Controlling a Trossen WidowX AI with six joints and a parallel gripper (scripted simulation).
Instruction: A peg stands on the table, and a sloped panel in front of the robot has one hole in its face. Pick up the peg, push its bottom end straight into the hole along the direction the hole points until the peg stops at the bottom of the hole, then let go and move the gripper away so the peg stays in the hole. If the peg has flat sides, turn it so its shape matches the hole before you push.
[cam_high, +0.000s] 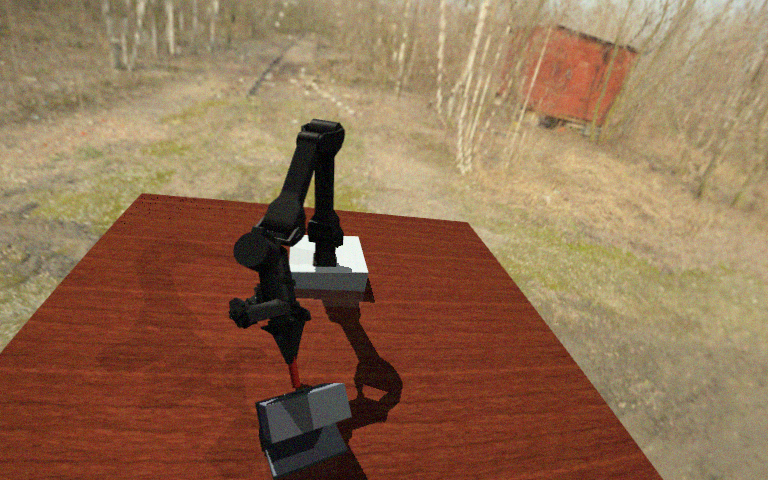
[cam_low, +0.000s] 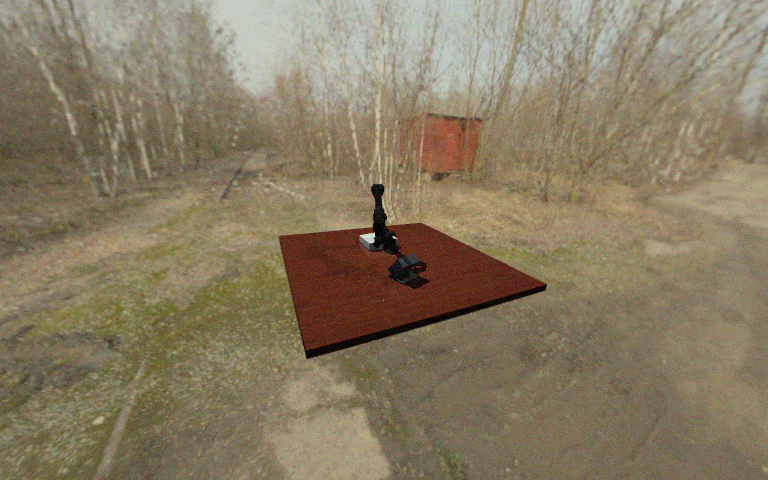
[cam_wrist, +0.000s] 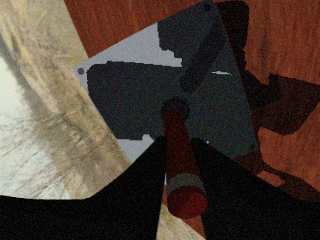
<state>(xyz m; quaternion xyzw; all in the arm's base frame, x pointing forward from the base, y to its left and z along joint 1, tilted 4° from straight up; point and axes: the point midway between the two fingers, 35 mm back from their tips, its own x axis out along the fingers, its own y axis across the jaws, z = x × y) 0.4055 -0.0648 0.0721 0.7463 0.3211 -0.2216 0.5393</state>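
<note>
Now: the grey sloped panel 50 mm below my gripper tip, 50 mm ahead of it and 20 mm to the left of it. Also, from my gripper tip: red round peg: 10 mm behind, 10 mm above.
</note>
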